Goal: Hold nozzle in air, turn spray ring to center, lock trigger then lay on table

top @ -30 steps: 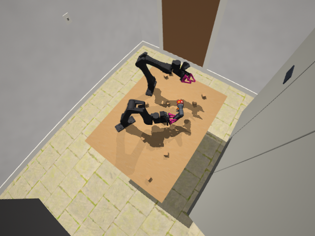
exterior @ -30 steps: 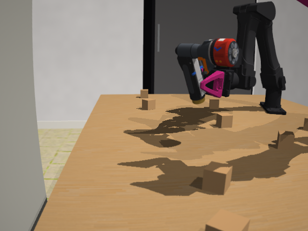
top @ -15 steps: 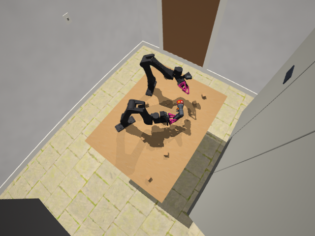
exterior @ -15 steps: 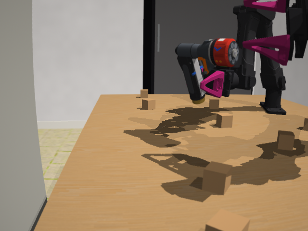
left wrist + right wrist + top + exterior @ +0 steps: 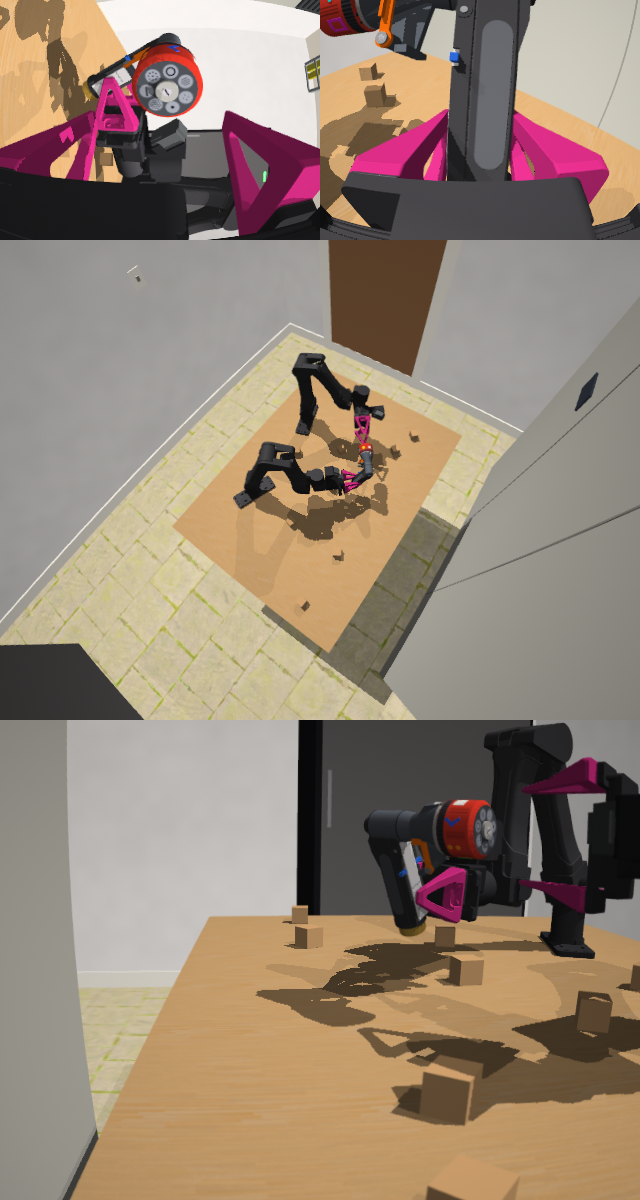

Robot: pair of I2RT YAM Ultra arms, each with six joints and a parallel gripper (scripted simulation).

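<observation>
The red spray ring lies 60 mm to the right of my left hand and 40 mm ahead of it.
</observation>
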